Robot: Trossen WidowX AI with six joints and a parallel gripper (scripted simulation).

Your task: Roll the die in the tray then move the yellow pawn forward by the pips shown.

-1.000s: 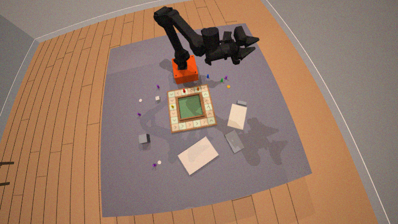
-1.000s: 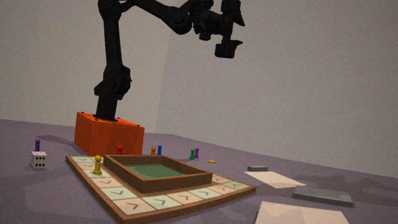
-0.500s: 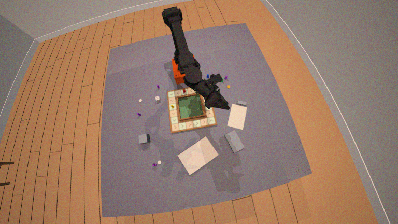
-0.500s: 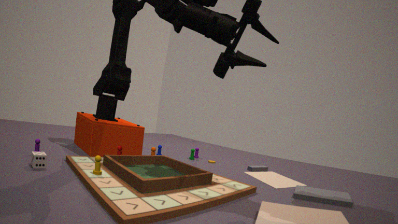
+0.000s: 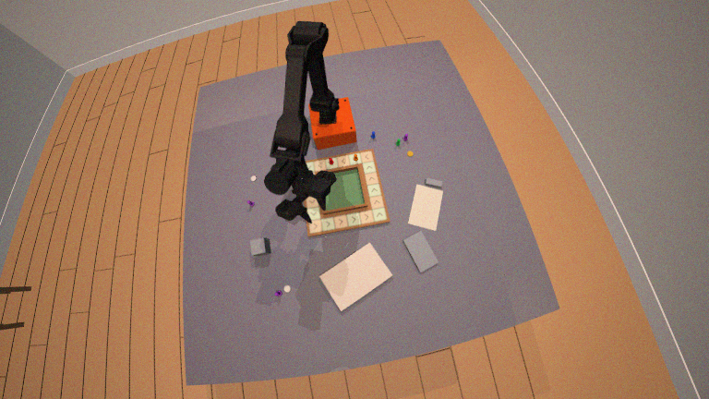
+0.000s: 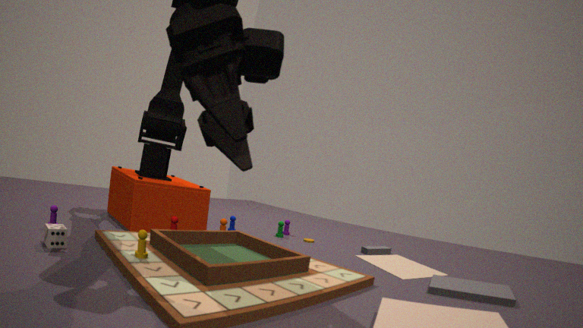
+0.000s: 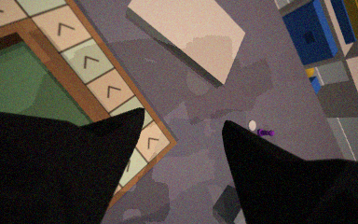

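The white die is 19 cm behind my gripper tip, 16 cm to the right of it and 14 cm below it. The rest, counted from my gripper tip: red pawn: 23 cm behind, 12 cm below, 2 cm to the left; tray: 14 cm below, 12 cm behind, 6 cm to the left; yellow pawn: 13 cm behind, 12 cm below, 5 cm to the right.
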